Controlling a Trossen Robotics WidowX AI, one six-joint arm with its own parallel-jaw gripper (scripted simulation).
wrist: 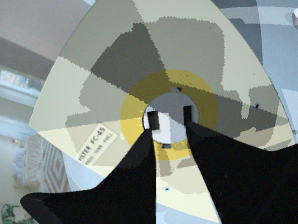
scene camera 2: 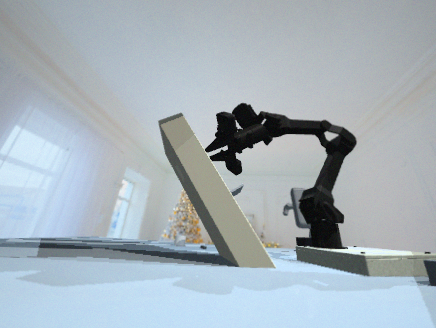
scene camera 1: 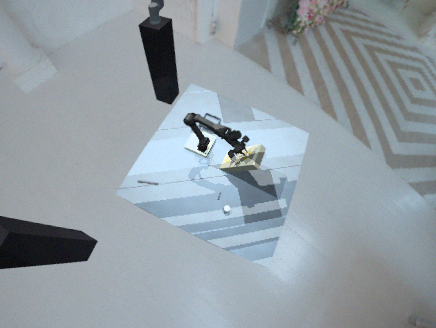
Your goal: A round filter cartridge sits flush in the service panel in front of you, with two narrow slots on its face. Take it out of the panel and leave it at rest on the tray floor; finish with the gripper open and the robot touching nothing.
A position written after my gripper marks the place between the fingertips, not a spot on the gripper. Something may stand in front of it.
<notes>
I see my gripper [scene camera 2: 204,156], a round grey filter cartridge [wrist: 165,115] and a tan service panel [scene camera 2: 231,233].
My gripper shows as well in the wrist view [wrist: 168,131]. The tan service panel is seen too in the wrist view [wrist: 112,66] and in scene camera 1 [scene camera 1: 241,163]. Scene camera 2 misses the round grey filter cartridge, which is hidden by the tan service panel.
</notes>
